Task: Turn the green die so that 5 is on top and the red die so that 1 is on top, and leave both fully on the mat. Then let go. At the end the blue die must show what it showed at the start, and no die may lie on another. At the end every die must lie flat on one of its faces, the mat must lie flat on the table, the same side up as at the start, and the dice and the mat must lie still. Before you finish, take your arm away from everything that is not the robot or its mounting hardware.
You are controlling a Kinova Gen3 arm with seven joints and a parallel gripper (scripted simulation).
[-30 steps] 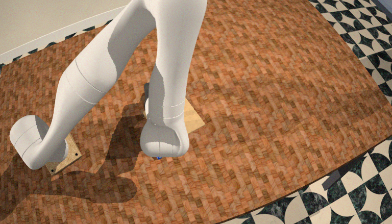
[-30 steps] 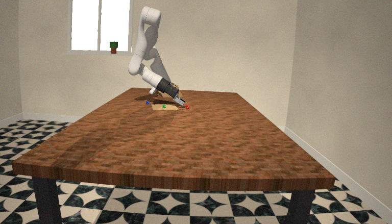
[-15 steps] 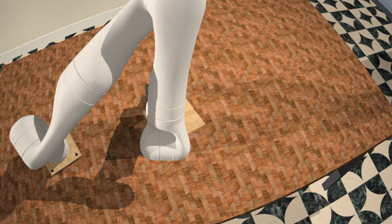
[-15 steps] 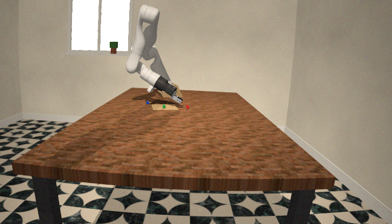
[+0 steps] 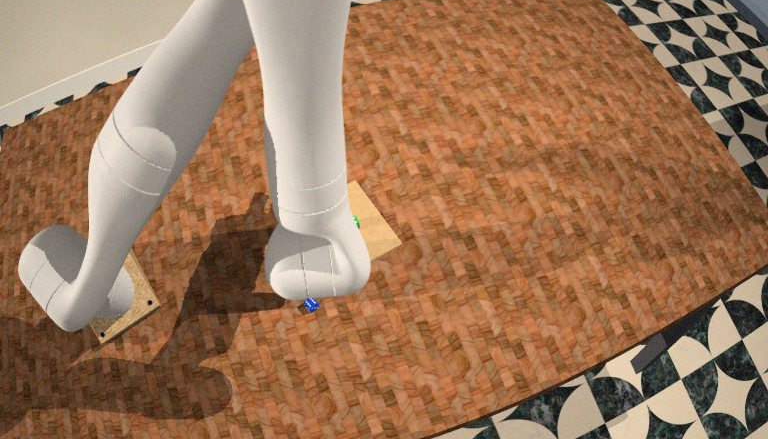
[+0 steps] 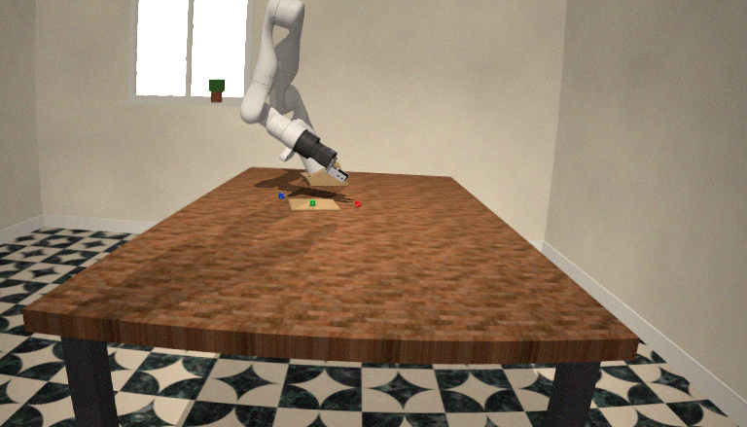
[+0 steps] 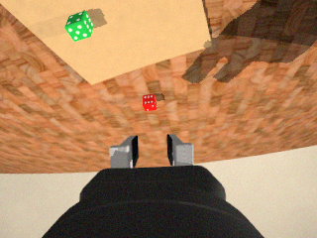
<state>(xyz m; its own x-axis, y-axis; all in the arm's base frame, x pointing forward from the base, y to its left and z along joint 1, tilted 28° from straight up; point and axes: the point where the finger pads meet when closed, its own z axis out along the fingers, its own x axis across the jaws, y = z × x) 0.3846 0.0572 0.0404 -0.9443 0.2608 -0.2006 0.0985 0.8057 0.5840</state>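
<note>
The red die is 80 mm below my hand, 50 mm to the left of it and 20 mm ahead of it. Round my hand: tan mat (90 mm below, 80 mm to the right); green die (90 mm to the right, 80 mm below, 30 mm ahead); blue die (180 mm to the right, 90 mm behind, 80 mm below).
</note>
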